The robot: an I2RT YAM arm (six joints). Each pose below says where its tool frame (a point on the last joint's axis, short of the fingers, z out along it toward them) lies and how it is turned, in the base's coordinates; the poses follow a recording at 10 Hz.
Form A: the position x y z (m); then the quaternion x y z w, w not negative.
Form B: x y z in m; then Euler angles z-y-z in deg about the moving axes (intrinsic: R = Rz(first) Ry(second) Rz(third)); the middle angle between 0 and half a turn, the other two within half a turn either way. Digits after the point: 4 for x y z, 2 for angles.
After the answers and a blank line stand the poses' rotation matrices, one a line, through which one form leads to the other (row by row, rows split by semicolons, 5 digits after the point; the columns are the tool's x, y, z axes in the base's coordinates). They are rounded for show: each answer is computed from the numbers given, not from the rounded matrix.
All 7 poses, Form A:
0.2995 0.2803 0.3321 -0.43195 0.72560 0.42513 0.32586
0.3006 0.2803 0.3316 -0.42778 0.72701 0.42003 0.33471
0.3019 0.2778 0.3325 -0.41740 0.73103 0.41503 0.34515
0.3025 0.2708 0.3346 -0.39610 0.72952 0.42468 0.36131
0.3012 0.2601 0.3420 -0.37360 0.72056 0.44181 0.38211
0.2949 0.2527 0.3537 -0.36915 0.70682 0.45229 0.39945
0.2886 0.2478 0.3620 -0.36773 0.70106 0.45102 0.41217
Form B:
0.2995 0.2803 0.3321 83.30 115.22 21.76
0.3006 0.2803 0.3316 81.92 115.03 20.98
0.3019 0.2778 0.3325 79.98 114.66 20.53
0.3025 0.2708 0.3346 78.11 112.22 21.11
0.3012 0.2601 0.3420 76.55 108.52 21.74
0.2949 0.2527 0.3537 76.13 105.77 20.97
0.2886 0.2478 0.3620 75.26 104.68 19.90

-0.41447 -0.90391 0.10562; -0.34978 0.26536 0.89846; -0.84016 0.33544 -0.42616
-0.40994 -0.90318 0.12731; -0.34083 0.28115 0.89710; -0.84604 0.32437 -0.42309
-0.41330 -0.89675 0.15816; -0.32377 0.30706 0.89492; -0.85109 0.31867 -0.41725
-0.42512 -0.88481 0.19074; -0.27105 0.32550 0.90586; -0.86360 0.33340 -0.37820
-0.42882 -0.87605 0.22055; -0.20076 0.33045 0.92223; -0.88080 0.35119 -0.31758
-0.40833 -0.88319 0.23075; -0.16051 0.31832 0.93430; -0.89861 0.34446 -0.27174
-0.38979 -0.88738 0.24620; -0.14381 0.32272 0.93551; -0.90961 0.32925 -0.25340

